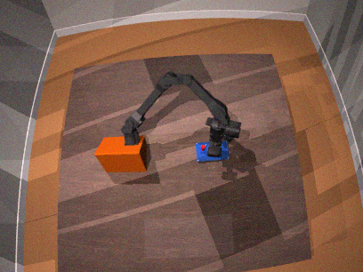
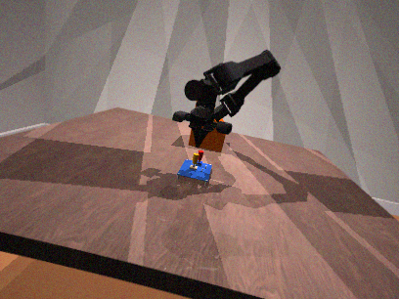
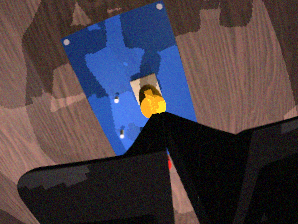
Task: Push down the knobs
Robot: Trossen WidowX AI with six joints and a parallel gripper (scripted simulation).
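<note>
My gripper tip is 40 mm above the yellow knob. Also, from my gripper tip: red knob 60 mm behind, 40 mm below, 10 mm to the left.
</note>
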